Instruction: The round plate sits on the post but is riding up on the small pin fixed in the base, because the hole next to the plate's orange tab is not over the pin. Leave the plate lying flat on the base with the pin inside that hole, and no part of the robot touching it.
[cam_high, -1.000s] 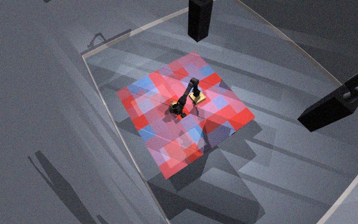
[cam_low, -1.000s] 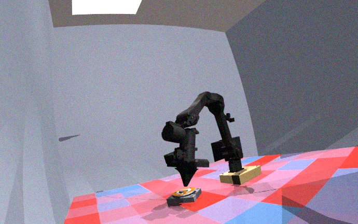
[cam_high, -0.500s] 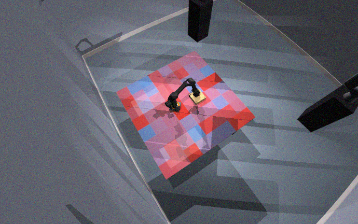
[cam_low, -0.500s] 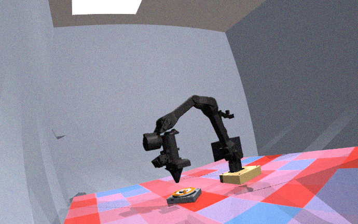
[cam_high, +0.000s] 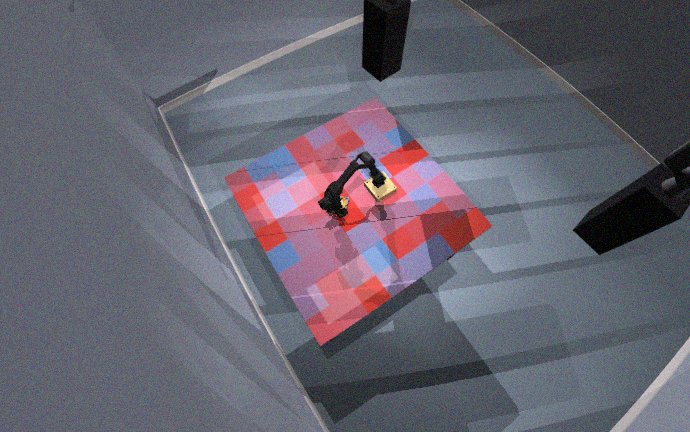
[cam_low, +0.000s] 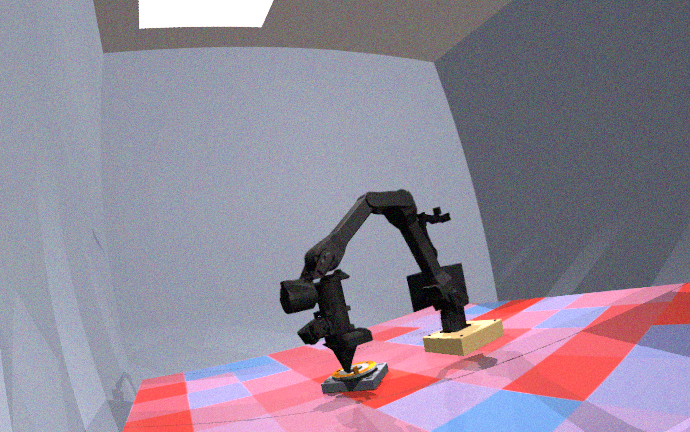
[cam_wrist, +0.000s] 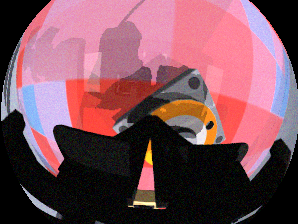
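Now: gripper tip 3 cm past the round plate, 2 cm to the left of it and 1 cm above it. From my gripper tip the other things lie so: dark square base 4 cm behind, 4 cm to the right, 2 cm below.
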